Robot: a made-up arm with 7 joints.
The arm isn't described. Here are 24 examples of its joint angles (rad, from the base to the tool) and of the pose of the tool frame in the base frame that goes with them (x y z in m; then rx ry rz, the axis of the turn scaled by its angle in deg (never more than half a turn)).
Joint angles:
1: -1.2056 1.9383 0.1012 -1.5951 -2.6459 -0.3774 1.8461
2: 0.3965 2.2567 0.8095 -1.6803 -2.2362 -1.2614 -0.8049
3: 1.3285 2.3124 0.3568 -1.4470 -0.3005 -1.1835 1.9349
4: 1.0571 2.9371 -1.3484 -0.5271 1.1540 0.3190 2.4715
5: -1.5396 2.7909 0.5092 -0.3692 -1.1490 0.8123 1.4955
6: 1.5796 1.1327 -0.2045 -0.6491 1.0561 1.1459 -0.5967
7: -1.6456 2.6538 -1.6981 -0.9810 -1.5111 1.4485 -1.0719
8: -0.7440 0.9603 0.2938 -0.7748 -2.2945 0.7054 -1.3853
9: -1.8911 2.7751 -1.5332 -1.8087 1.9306 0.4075 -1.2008
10: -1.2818 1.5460 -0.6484 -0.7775 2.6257 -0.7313 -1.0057
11: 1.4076 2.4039 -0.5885 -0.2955 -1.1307 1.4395 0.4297
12: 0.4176 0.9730 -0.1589 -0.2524 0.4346 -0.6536 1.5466
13: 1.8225 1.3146 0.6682 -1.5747 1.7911 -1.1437 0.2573
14: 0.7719 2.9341 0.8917 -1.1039 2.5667 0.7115 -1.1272
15: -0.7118 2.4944 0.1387 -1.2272 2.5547 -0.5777 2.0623
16: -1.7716 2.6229 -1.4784 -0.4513 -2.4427 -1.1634 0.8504
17: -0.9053 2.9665 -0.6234 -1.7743 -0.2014 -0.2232 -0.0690
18: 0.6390 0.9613 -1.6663 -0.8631 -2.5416 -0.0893 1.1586
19: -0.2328 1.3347 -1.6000 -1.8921 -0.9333 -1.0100 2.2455
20: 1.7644 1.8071 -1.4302 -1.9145 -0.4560 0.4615 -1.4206
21: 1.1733 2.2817 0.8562 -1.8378 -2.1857 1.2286 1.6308
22: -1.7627 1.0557 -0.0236 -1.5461 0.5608 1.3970 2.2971
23: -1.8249 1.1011 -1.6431 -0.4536 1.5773 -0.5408 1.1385
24: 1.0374 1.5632 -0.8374 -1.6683 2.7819 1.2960 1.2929
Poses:
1: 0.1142 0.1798 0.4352 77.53 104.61 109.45
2: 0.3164 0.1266 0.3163 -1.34 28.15 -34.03
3: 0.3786 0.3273 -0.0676 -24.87 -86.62 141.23
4: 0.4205 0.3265 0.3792 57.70 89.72 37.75
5: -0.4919 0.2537 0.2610 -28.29 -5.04 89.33
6: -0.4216 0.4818 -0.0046 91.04 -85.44 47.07
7: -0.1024 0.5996 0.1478 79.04 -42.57 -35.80
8: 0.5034 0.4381 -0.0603 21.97 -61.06 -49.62
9: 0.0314 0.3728 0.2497 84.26 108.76 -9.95
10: 0.3471 0.4457 0.2577 32.33 30.02 8.76
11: 0.2700 0.5869 0.2027 -30.45 -2.58 -88.40
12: -0.1459 0.5401 -0.2912 -6.47 68.95 -34.51
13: -0.0707 0.4584 0.0161 47.04 67.52 -12.46
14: 0.5374 -0.0900 0.3873 -132.78 -93.90 66.77
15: 0.0641 0.1826 0.5440 24.79 -99.05 -98.91
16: -0.2367 0.5476 0.1383 8.01 -122.91 69.47
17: 0.0915 0.1183 0.3623 -77.69 -87.50 -64.31
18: -0.4023 0.2346 -0.3279 -76.35 17.17 60.06
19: 0.1053 0.1218 -0.3548 -0.78 -38.25 141.89
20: -0.3137 0.0863 0.1661 -64.55 56.71 82.38
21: 0.3830 0.1473 0.0224 155.32 2.57 58.15
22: 0.2137 0.0892 0.4388 -15.11 -31.61 -82.32
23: 0.5691 0.2821 0.2835 55.72 -4.62 -54.49
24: -0.2024 0.3298 -0.2167 -171.78 22.55 9.46
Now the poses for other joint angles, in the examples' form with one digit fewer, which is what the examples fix.
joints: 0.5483 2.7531 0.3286 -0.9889 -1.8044 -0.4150 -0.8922
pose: 0.433 0.197 0.366 13.0 26.3 -44.6
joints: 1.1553 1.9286 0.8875 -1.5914 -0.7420 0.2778 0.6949
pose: 0.350 0.258 0.088 -121.0 -118.0 -21.2
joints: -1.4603 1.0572 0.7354 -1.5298 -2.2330 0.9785 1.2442
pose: 0.196 0.261 0.386 -6.3 20.8 86.1
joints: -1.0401 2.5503 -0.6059 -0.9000 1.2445 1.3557 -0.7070
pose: -0.045 0.369 0.538 4.5 139.3 -14.1
